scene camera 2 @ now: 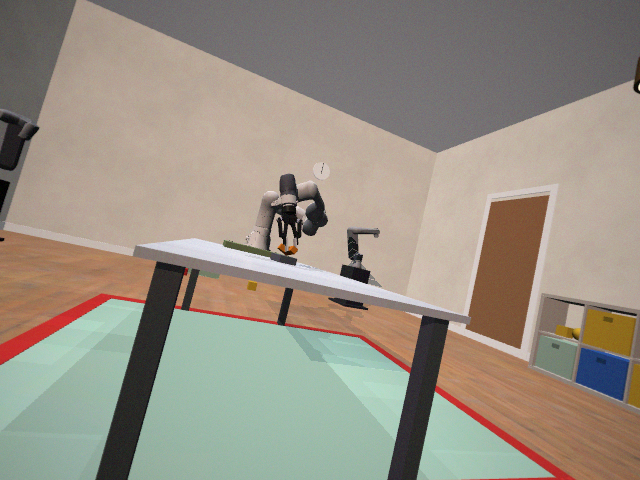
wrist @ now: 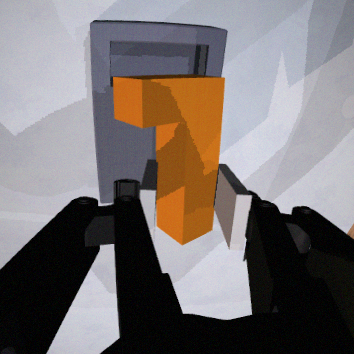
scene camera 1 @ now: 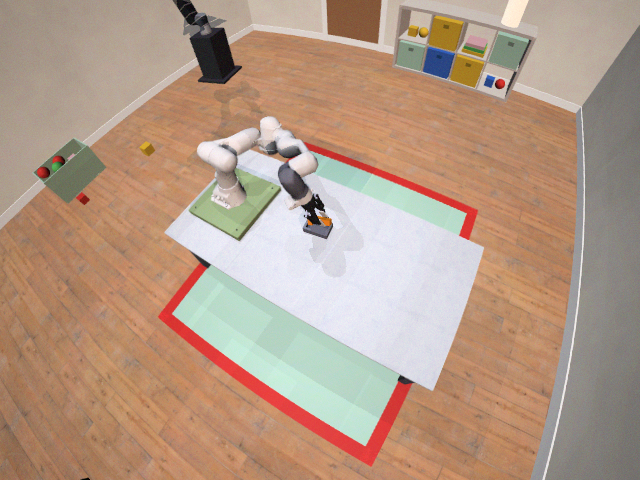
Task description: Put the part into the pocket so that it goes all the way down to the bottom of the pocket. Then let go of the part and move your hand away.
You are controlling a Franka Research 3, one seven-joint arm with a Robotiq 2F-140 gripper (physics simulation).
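The part is an orange L-shaped block (wrist: 186, 140) (scene camera 1: 322, 220) (scene camera 2: 288, 249). My gripper (wrist: 185, 181) (scene camera 1: 313, 215) (scene camera 2: 289, 240) is shut on its long leg, with the pads on both sides. The grey pocket block (wrist: 119, 140) (scene camera 1: 317, 230) (scene camera 2: 284, 259) lies on the white table (scene camera 1: 366, 286) (scene camera 2: 223, 259) right under the part. Its L-shaped pocket (wrist: 154, 57) shows open at the far end in the wrist view. The part is held a little above the pocket block, over its opening; its short arm points left. How deep it reaches I cannot tell.
The arm's green base plate (scene camera 1: 247, 214) lies at the table's left end. A black stand with a camera (scene camera 1: 213, 52) (scene camera 2: 356, 267) stands on the floor beyond the table. A shelf unit (scene camera 1: 520, 30) with coloured boxes is at the far wall.
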